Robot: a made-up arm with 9 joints.
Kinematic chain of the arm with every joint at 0, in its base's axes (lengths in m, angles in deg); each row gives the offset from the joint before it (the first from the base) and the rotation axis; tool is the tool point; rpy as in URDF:
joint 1: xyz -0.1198 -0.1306 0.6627 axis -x
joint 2: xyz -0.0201 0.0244 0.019 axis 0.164 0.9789 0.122
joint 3: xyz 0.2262 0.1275 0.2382 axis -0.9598 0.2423 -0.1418
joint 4: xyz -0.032 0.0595 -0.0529 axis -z
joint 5: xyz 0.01 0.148 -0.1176 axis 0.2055 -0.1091 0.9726
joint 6: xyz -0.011 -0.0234 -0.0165 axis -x
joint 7: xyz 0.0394 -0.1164 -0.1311 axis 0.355 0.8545 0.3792
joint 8: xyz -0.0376 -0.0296 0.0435 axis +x
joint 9: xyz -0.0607 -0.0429 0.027 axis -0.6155 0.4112 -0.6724
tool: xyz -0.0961 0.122 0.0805 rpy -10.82 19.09 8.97
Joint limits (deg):
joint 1: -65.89..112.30
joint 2: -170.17..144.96
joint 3: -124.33..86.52
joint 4: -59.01..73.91
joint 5: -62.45..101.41
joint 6: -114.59..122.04
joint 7: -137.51..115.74
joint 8: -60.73..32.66
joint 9: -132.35..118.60
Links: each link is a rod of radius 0.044 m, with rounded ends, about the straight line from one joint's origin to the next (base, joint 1, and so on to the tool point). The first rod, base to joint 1, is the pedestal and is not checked.
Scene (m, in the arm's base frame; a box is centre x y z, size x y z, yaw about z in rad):
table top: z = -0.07
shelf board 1: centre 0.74 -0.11 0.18 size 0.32 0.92 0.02 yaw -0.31
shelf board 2: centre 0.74 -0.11 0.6 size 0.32 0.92 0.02 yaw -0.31
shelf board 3: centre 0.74 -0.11 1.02 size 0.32 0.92 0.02 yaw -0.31
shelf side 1: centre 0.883 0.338 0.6 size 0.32 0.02 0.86 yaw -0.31
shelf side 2: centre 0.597 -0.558 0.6 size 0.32 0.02 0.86 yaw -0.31
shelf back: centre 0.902 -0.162 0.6 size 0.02 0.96 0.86 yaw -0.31
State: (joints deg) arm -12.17 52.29 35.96 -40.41 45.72 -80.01 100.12 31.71 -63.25
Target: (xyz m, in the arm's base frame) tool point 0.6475 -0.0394 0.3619
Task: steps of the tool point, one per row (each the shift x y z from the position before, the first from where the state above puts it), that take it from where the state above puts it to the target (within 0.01 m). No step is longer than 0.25 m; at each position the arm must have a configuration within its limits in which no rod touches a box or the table.
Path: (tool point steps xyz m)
1: -0.0129 0.1439 0.0428
2: 0.0280 0.1413 0.0438
3: 0.0731 0.1287 0.0330
4: 0.1161 0.1040 0.0124
5: 0.1510 0.0657 -0.0132
6: 0.1721 0.0148 -0.0386
7: 0.1752 -0.0443 -0.0562
8: 0.1595 -0.1049 -0.0615
9: 0.1259 -0.1589 -0.0506
10: 0.0781 -0.1971 -0.0245
11: 0.0223 -0.2131 0.0126

